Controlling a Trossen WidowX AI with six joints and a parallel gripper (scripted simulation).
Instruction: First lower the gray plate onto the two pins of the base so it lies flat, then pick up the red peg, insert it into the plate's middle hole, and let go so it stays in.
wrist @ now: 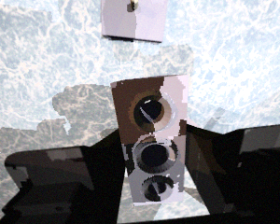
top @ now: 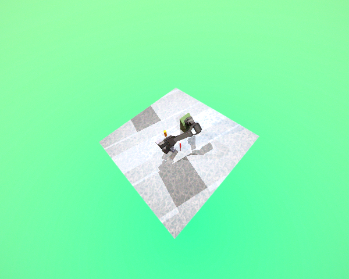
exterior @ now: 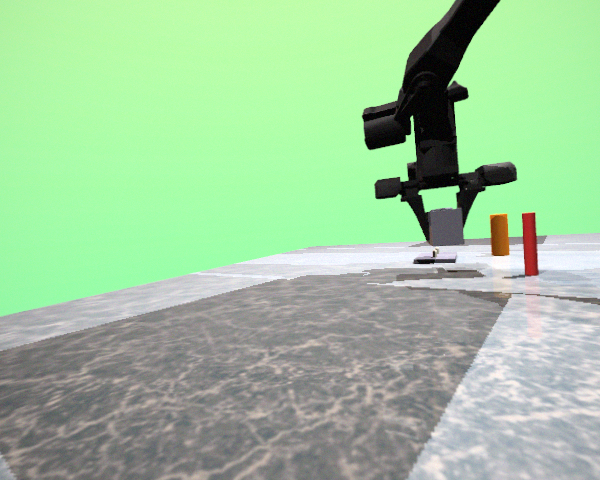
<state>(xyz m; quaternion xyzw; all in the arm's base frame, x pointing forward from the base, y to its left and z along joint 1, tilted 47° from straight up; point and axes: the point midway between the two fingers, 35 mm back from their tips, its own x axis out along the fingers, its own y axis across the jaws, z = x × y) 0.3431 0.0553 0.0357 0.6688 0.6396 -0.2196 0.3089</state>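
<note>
The red peg is 10 cm behind my gripper tip, 4 cm to the left of it and 1 cm below it. Also, from my gripper tip: orange cylinder 19 cm to the right, 10 cm behind, 1 cm below; gray plate 3 cm above.
</note>
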